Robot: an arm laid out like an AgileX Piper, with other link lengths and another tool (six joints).
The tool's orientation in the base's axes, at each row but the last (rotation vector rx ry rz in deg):
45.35, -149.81, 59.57
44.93, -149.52, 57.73
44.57, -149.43, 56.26
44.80, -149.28, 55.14
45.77, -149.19, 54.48
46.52, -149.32, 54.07
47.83, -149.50, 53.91
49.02, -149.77, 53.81
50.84, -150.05, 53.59
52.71, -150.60, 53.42
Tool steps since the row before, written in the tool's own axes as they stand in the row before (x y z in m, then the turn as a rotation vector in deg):
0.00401, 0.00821, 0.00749, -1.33, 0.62, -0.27
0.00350, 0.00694, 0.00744, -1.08, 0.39, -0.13
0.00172, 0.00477, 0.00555, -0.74, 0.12, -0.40
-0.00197, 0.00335, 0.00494, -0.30, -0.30, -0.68
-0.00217, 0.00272, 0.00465, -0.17, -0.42, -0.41
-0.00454, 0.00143, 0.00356, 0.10, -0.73, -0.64
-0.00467, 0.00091, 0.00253, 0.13, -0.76, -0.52
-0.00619, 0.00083, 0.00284, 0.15, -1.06, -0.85
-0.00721, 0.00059, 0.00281, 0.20, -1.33, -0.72
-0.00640, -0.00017, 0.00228, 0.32, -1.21, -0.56
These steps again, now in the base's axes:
-0.00792, -0.00179, -0.00858, 0.76, 1.09, -0.67
-0.00697, -0.00213, -0.00791, 0.68, 0.76, -0.55
-0.00433, -0.00138, -0.00599, 0.56, 0.63, -0.06
-0.00053, -0.00035, -0.00625, 0.45, 0.38, 0.54
-0.00002, -0.00043, -0.00579, 0.40, 0.07, 0.46
0.00270, 0.00049, -0.00527, 0.37, -0.09, 0.90
0.00314, 0.00096, -0.00427, 0.36, -0.20, 0.83
0.00440, 0.00146, -0.00505, 0.53, -0.18, 1.25
0.00534, 0.00195, -0.00528, 0.66, -0.45, 1.30
0.00516, 0.00161, -0.00412, 0.49, -0.54, 1.16

